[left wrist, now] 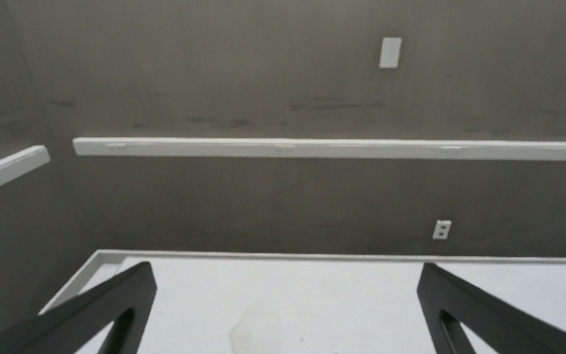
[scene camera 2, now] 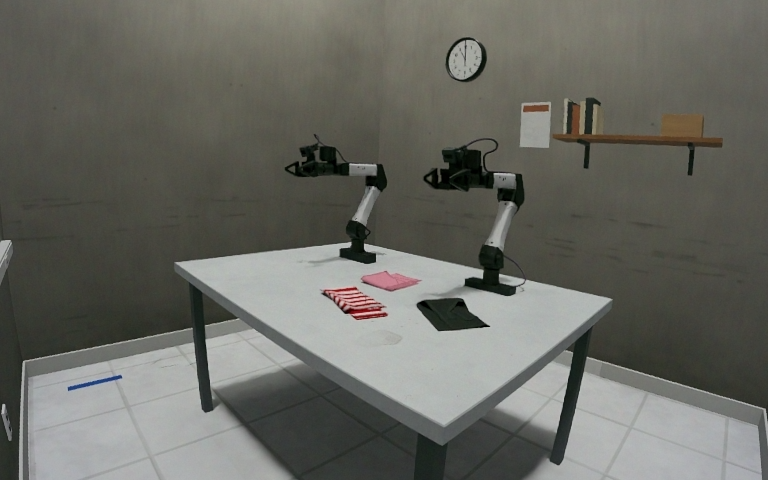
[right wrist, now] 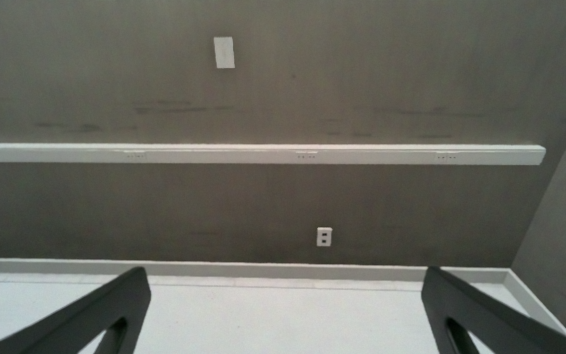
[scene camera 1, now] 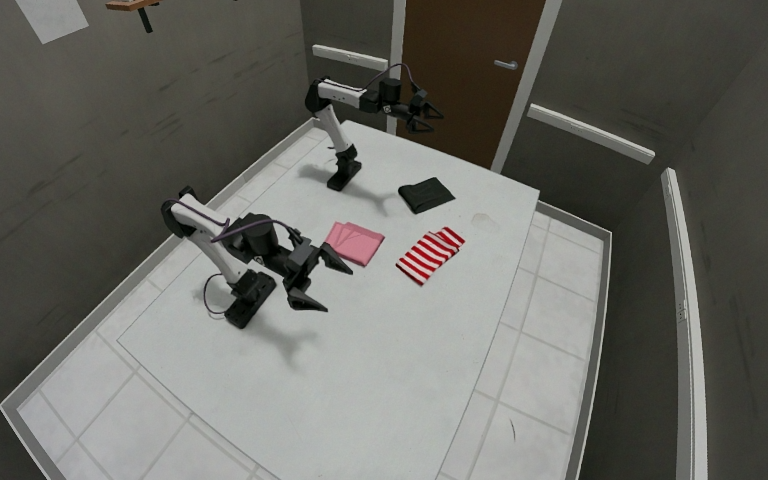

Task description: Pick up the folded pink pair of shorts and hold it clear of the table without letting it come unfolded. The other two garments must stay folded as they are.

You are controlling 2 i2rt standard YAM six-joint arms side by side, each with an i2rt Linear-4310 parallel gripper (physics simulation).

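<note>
The folded pink pair of shorts (scene camera 1: pixel 356 243) (scene camera 2: pixel 389 280) lies flat on the table between the two arm bases and the other garments. A folded red-and-white striped garment (scene camera 1: pixel 430 255) (scene camera 2: pixel 352 301) and a folded dark green garment (scene camera 1: pixel 426 195) (scene camera 2: pixel 453 314) lie near it, each apart from the others. My left gripper (scene camera 1: pixel 437 121) (left wrist: pixel 286 275) is open and empty, high above the table. My right gripper (scene camera 1: pixel 339 290) (right wrist: pixel 285 280) is open and empty, also high above the table. Neither gripper touches a garment.
The white table (scene camera 1: pixel 362 384) (scene camera 2: pixel 254 288) carries both arm bases (scene camera 1: pixel 250 298) (scene camera 1: pixel 344 175). Walls stand around it, with a brown door (scene camera 1: pixel 470 73) behind the left arm in scene camera 1. A wall shelf (scene camera 2: pixel 634 139) holds books and a box.
</note>
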